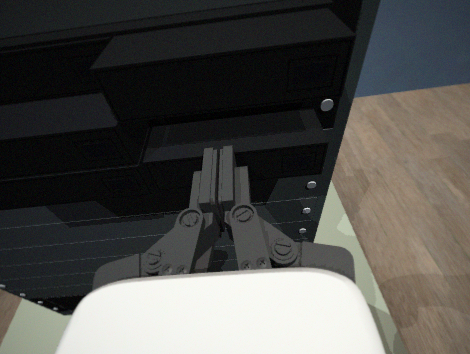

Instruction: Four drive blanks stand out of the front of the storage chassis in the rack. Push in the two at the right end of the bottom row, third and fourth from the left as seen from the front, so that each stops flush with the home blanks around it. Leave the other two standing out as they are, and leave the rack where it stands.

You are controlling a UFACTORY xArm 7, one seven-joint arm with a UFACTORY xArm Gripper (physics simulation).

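Note:
My gripper (223,164) is shut and empty. Its fingertips overlap the upper front edge of the dark blank (296,159) at the right end of the bottom row; contact cannot be told. This blank's front and a ledge above it show. The neighbouring bottom-row blank (117,185) shows at the left, partly covered from above; its front looks roughly in line with the right one. A blank (55,147) in the row above stands out at the left, and another blank (220,85) stands far out at the upper right. Exact depths against the home blanks are hard to judge in the dark.
The rack's right post (341,132) runs down beside the chassis, with round screws (326,105) near it. Dark panels (50,235) lie below the bottom row. A pale green mat (334,225) lies under the rack, with wood floor (405,175) and a blue wall (420,45) at the right.

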